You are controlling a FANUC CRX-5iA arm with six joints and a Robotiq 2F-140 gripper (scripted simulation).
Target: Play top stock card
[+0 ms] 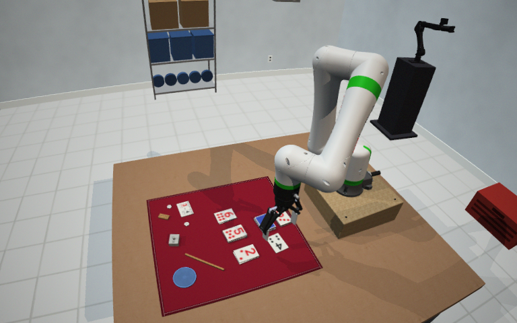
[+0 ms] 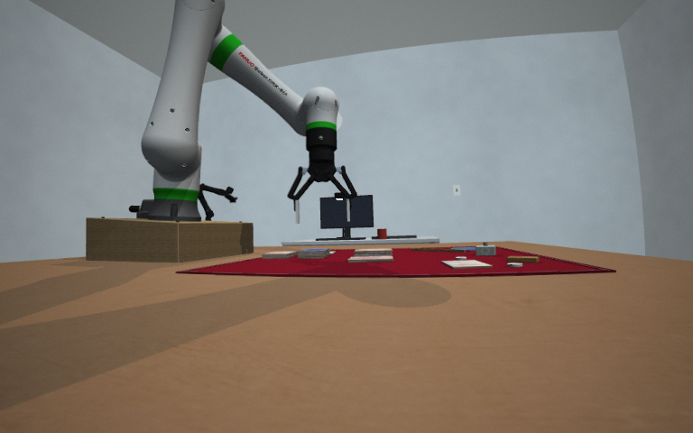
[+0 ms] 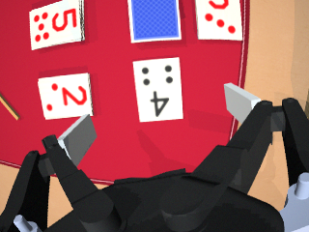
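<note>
Now: hand 20 cm short of the red card cloth, 11 cm to the left of it and 11 cm above it. Round my hand: grey box 42 cm ahead, 11 cm to the right, 8 cm below; then wooden stick 32 cm ahead, 2 cm to the left, 10 cm below.
</note>
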